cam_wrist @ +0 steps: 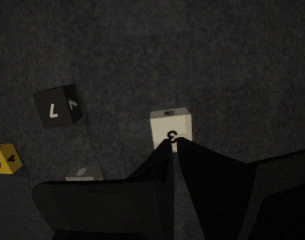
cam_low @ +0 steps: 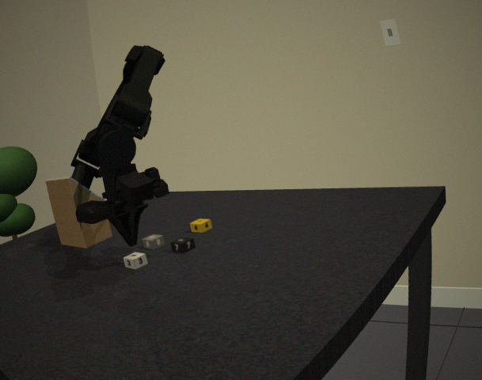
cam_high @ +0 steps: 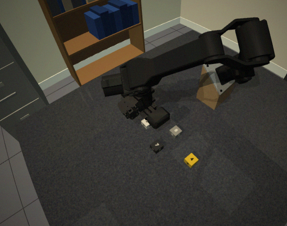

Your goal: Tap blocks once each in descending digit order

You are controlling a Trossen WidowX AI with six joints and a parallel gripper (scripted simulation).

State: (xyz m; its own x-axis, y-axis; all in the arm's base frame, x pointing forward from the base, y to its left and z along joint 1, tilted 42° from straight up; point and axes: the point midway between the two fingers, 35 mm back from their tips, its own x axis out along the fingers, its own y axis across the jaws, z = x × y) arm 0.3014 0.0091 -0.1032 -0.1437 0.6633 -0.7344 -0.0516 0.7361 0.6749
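Right now my gripper tip is 3 cm above the white block marked 3. Round my gripper tip: grey block: 6 cm behind, 9 cm to the left, 3 cm below; then black block marked 7: 3 cm ahead, 10 cm to the left, 3 cm below; then yellow block marked 4: 3 cm behind, 20 cm to the left, 3 cm below.
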